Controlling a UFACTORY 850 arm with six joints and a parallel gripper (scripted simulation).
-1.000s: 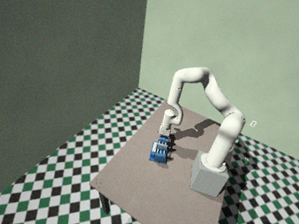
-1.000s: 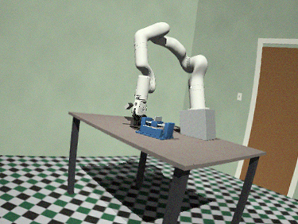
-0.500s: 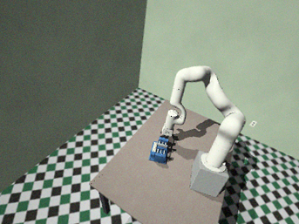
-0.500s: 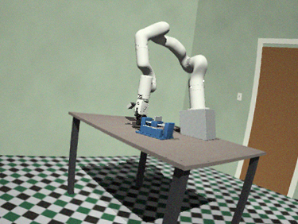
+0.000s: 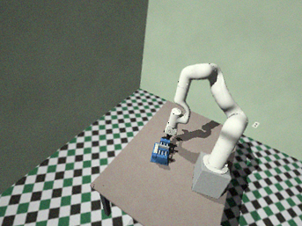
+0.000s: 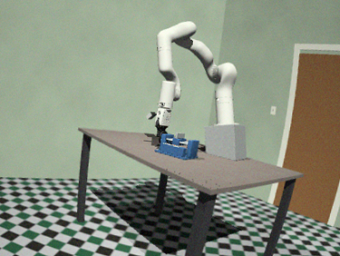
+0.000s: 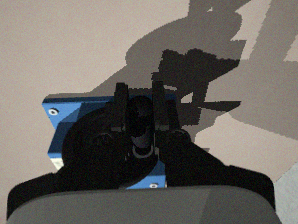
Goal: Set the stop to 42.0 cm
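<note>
My gripper is now 150 mm to the right of the stop block and 10 mm past it.
</note>
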